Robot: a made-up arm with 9 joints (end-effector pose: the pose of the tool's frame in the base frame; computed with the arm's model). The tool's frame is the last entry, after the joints. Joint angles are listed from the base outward.
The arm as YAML. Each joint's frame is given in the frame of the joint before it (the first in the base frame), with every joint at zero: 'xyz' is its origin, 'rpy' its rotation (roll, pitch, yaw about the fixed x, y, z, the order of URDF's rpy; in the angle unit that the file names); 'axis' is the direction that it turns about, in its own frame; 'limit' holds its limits. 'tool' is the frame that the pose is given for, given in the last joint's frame.
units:
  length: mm
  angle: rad
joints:
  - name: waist
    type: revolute
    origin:
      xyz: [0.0, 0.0, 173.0]
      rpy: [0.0, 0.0, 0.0]
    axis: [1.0, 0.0, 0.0]
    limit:
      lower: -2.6
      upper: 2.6
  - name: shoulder
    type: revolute
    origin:
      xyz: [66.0, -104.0, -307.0]
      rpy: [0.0, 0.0, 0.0]
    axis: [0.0, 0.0, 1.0]
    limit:
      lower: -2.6
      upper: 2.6
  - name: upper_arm
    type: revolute
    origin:
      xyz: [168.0, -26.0, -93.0]
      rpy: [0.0, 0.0, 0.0]
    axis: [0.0, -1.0, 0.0]
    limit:
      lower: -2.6
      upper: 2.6
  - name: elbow
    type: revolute
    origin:
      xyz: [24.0, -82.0, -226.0]
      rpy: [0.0, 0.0, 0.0]
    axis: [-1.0, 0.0, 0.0]
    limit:
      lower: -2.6
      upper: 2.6
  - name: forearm
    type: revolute
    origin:
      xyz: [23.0, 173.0, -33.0]
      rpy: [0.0, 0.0, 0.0]
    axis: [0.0, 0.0, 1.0]
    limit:
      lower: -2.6
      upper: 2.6
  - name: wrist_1
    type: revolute
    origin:
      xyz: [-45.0, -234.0, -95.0]
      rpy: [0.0, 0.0, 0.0]
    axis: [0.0, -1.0, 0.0]
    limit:
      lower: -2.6
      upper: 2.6
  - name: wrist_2
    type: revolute
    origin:
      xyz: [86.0, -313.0, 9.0]
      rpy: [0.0, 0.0, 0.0]
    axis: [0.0, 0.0, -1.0]
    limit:
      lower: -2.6
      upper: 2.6
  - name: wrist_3
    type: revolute
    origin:
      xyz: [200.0, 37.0, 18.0]
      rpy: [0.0, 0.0, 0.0]
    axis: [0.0, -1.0, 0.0]
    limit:
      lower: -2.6
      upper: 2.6
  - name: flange
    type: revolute
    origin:
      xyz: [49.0, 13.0, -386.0]
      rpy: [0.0, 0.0, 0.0]
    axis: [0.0, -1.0, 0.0]
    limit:
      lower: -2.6
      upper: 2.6
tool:
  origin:
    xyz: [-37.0, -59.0, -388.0]
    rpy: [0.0, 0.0, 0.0]
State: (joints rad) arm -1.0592 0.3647 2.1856 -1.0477 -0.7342 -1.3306 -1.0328 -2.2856 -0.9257
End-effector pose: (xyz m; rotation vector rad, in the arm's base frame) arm 0.9536 0.0190 0.4107 2.4440 -0.8475 0.1281
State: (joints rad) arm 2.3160 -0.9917 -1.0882 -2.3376 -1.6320 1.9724 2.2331 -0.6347 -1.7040
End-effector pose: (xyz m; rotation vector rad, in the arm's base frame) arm -0.2727 0.3244 0.0684 0.8429 -0.9744 1.8171
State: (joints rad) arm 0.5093 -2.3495 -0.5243 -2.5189 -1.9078 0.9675 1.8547 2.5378 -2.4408
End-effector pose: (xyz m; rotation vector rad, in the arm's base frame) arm 0.0491 0.3479 0.5708 -0.5175 -1.4610 -0.3035
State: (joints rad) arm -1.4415 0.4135 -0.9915 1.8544 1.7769 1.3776 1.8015 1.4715 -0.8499
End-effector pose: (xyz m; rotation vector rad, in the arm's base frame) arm 0.4893 -1.9555 0.4624 -1.9891 0.8166 0.2136
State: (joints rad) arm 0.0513 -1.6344 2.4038 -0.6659 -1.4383 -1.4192 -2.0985 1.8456 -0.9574
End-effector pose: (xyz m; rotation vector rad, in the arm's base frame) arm 0.1524 -0.0067 -0.2063 0.0152 -1.7410 1.6603
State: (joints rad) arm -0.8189 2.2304 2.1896 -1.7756 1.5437 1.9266 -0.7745 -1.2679 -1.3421
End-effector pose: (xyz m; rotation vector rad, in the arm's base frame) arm -0.0291 0.0428 0.6932 -2.5706 1.0128 -1.3739
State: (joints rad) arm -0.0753 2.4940 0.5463 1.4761 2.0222 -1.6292 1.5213 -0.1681 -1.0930
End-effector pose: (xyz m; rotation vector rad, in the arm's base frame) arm -0.3398 0.5464 -0.0755 -0.6531 -1.7275 -0.3806
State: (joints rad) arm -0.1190 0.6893 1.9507 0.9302 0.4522 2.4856 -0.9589 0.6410 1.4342
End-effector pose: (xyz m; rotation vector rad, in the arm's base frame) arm 0.2810 0.2268 -0.5843 0.5932 -0.2500 -0.6979
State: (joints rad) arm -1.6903 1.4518 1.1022 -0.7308 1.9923 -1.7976 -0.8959 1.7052 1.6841
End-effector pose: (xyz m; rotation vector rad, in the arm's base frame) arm -0.6159 -0.5700 -0.2238 1.8465 1.3253 0.9003
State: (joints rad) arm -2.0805 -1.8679 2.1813 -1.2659 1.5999 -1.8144 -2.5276 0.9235 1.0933
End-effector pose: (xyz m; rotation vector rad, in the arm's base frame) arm -0.4263 -0.4134 0.3433 -1.5777 0.4474 -0.0512
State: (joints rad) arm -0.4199 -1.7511 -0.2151 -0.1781 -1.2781 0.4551 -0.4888 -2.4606 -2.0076
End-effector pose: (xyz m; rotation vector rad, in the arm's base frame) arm -0.1408 -0.0481 -0.0581 -2.4966 -0.8320 -1.3648
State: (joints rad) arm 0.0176 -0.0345 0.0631 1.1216 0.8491 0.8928 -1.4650 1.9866 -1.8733
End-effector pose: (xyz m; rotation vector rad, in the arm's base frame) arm 0.4365 -0.1789 -0.7616 -0.7492 0.1794 2.4931
